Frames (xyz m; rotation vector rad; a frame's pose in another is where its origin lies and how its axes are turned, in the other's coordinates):
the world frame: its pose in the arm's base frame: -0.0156 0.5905 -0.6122 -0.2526 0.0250 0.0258
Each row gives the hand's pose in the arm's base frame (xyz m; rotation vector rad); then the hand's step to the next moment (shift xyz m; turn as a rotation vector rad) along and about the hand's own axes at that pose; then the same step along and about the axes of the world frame.
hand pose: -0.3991 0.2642 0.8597 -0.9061 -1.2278 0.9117
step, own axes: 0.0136 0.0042 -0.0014 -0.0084 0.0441 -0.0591
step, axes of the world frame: 0.0028 0.0133 0.0044 0.0557 0.0152 -0.0466
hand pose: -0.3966 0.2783 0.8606 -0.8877 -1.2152 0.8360
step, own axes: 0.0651 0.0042 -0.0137 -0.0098 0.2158 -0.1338
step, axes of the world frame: 0.0241 0.0509 0.0357 0.1246 0.1152 -0.1891
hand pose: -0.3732 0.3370 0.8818 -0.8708 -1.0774 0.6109
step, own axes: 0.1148 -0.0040 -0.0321 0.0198 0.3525 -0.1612
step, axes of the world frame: 0.0725 0.0609 0.0726 0.1636 0.2262 -0.2697
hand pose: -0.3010 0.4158 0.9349 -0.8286 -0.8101 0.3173
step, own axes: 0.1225 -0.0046 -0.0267 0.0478 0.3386 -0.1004
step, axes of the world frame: 0.1006 0.0311 0.0682 0.1357 0.2517 -0.2127
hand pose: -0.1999 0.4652 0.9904 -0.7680 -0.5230 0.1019
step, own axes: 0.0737 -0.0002 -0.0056 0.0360 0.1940 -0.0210
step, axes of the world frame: 0.0662 0.0073 0.0320 0.0673 0.1629 -0.0911
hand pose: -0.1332 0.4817 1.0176 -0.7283 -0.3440 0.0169
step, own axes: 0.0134 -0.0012 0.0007 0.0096 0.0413 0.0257
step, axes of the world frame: 0.0122 -0.0004 0.0058 0.0065 0.0488 0.0062
